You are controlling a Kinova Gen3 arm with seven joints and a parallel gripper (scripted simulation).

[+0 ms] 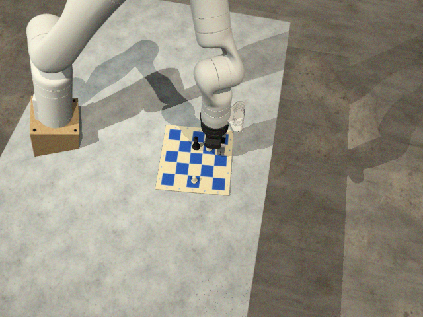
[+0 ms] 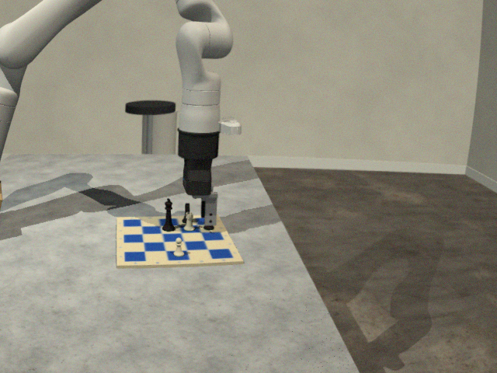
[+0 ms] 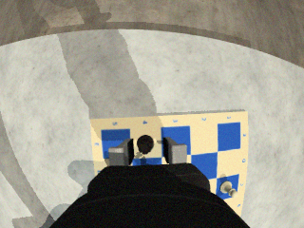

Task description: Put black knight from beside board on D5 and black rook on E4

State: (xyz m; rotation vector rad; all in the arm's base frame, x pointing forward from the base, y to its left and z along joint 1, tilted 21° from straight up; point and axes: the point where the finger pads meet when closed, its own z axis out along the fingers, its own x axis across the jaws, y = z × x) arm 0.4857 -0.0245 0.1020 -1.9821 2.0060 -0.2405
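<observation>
The black rook is 2 cm below my hand. The rest, counted from my hand: white pawn 11 cm to the right, 7 cm behind, 2 cm below; cream chessboard 7 cm behind, 4 cm to the right, 4 cm below; white rook 4 cm behind, 2 cm below.
</observation>
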